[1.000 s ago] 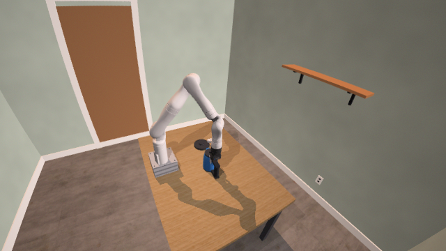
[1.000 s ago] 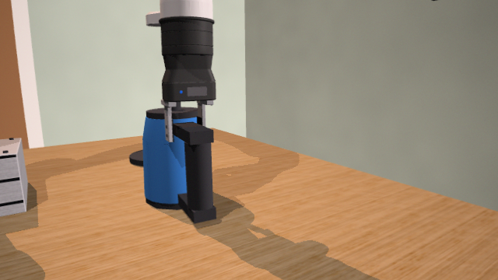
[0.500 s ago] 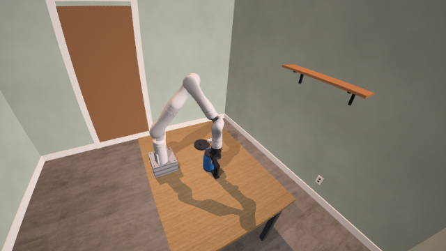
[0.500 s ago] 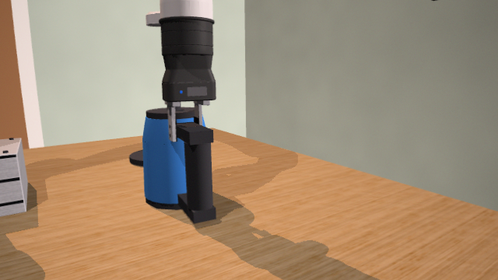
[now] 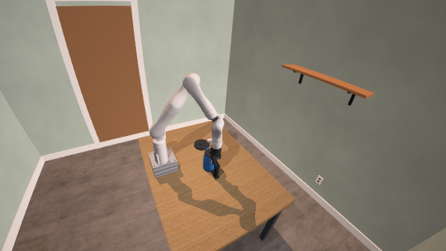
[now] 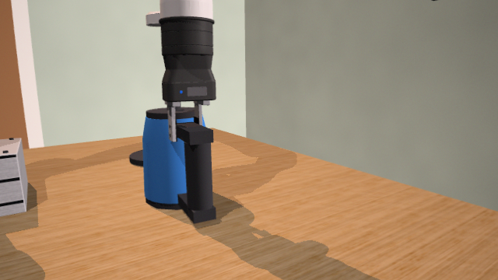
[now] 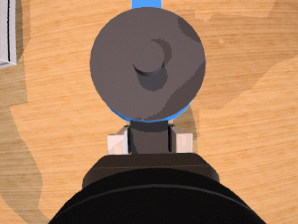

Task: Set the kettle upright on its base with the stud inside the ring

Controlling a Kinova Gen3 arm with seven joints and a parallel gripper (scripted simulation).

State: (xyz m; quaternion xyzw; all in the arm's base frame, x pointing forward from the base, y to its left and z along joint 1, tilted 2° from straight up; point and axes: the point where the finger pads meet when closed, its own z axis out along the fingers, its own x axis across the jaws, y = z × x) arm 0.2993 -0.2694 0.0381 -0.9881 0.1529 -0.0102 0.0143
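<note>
Now: hand 1 cm short of the blue kettle, 3 cm to the right of it and 5 cm above it. From my hand the other things lie so: round black base 14 cm ahead, 34 cm to the left, 13 cm below.
</note>
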